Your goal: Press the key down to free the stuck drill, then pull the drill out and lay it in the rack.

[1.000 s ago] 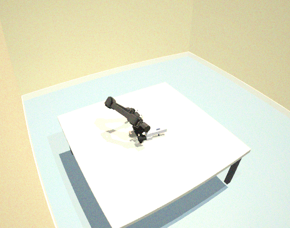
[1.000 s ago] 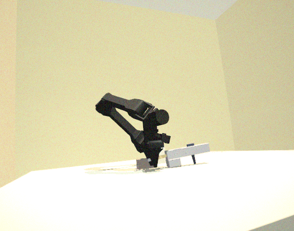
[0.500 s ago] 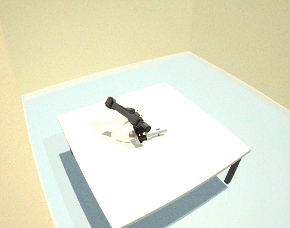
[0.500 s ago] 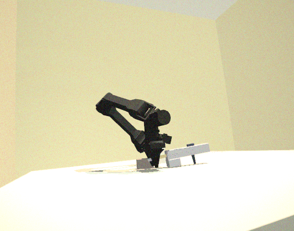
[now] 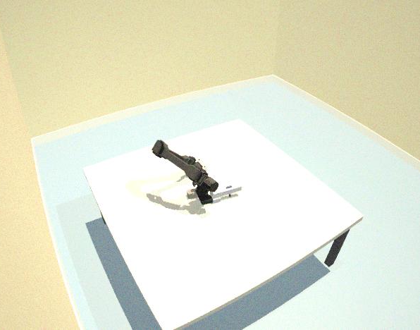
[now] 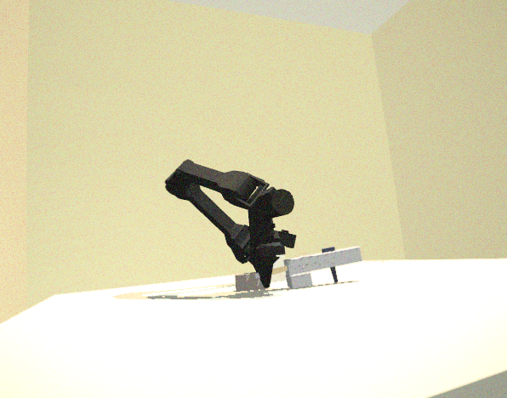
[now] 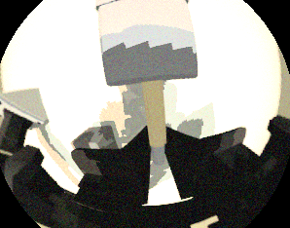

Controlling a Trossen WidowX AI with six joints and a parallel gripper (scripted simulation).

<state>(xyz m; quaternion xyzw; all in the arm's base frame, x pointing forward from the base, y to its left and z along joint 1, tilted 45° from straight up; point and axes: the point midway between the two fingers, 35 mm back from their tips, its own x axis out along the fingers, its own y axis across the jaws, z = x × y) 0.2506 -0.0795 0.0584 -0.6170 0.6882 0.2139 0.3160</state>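
The tan drill is 40 mm to the left of my gripper tip and 40 mm above it. From my gripper tip the other things lie so: grey sleeve: 20 mm ahead, 140 mm to the left, 40 mm above; then dark blue key: 20 mm ahead, 160 mm to the left, 50 mm above.
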